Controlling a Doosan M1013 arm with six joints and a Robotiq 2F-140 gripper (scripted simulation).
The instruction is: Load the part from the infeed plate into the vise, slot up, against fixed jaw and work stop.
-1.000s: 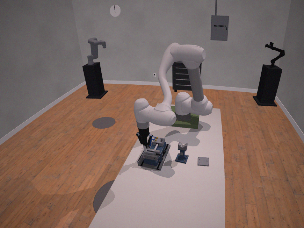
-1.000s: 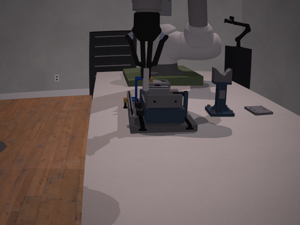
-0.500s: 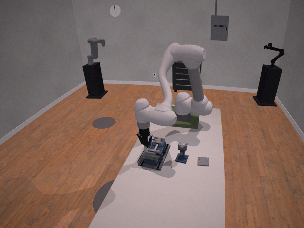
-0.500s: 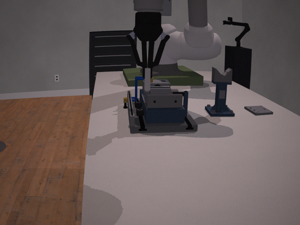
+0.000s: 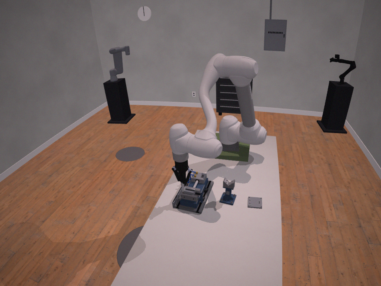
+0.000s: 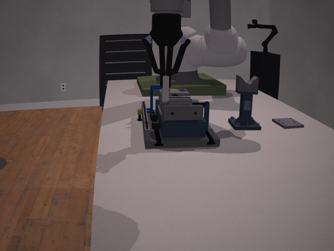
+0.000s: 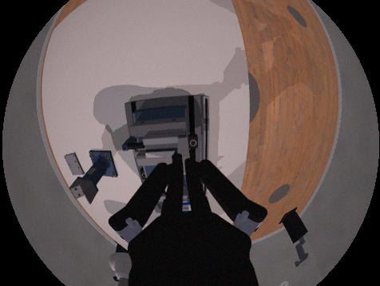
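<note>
The grey part is 10 mm ahead of my hand, 40 mm to the left of it and 40 mm below it. The rest, counted from my hand: vise (60 mm behind, 50 mm to the left, 100 mm below).
</note>
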